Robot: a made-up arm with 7 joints. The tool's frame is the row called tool.
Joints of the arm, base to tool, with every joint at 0 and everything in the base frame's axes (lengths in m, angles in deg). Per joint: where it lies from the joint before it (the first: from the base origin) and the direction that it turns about. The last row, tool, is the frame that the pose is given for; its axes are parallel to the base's.
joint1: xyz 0 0 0.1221 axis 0 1 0
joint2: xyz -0.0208 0.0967 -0.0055 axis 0 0 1
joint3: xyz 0.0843 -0.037 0.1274 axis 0 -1 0
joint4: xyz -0.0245 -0.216 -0.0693 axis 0 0 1
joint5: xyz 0.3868 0.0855 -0.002 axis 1 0 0
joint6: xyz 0.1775 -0.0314 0.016 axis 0 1 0
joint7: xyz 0.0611 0.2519 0.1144 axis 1 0 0
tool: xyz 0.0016 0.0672 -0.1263
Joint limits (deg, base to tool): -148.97..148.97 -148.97..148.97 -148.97..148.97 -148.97..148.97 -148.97..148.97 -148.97..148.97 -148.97..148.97
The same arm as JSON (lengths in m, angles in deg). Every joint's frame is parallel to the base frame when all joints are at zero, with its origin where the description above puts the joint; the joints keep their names.
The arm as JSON. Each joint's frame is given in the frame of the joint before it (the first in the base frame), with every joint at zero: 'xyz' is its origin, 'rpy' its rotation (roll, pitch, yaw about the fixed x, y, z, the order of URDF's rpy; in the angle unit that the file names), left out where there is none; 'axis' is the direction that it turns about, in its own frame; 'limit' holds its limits. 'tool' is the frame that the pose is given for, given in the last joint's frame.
{"units": {"length": "m", "angle": "deg"}, "joints": [
  {"name": "joint1", "type": "revolute", "origin": {"xyz": [0.0, 0.0, 0.1221]}, "axis": [0.0, 1.0, 0.0], "limit": {"lower": -148.97, "upper": 148.97}},
  {"name": "joint2", "type": "revolute", "origin": {"xyz": [-0.0208, 0.0967, -0.0055]}, "axis": [0.0, 0.0, 1.0], "limit": {"lower": -148.97, "upper": 148.97}},
  {"name": "joint3", "type": "revolute", "origin": {"xyz": [0.0843, -0.037, 0.1274]}, "axis": [0.0, -1.0, 0.0], "limit": {"lower": -148.97, "upper": 148.97}},
  {"name": "joint4", "type": "revolute", "origin": {"xyz": [-0.0245, -0.216, -0.0693]}, "axis": [0.0, 0.0, 1.0], "limit": {"lower": -148.97, "upper": 148.97}},
  {"name": "joint5", "type": "revolute", "origin": {"xyz": [0.3868, 0.0855, -0.002]}, "axis": [1.0, 0.0, 0.0], "limit": {"lower": -148.97, "upper": 148.97}},
  {"name": "joint6", "type": "revolute", "origin": {"xyz": [0.1775, -0.0314, 0.016]}, "axis": [0.0, 1.0, 0.0], "limit": {"lower": -148.97, "upper": 148.97}},
  {"name": "joint7", "type": "revolute", "origin": {"xyz": [0.0611, 0.2519, 0.1144]}, "axis": [1.0, 0.0, 0.0], "limit": {"lower": -148.97, "upper": 148.97}}
], "tool": {"origin": {"xyz": [0.0016, 0.0672, -0.1263]}}}

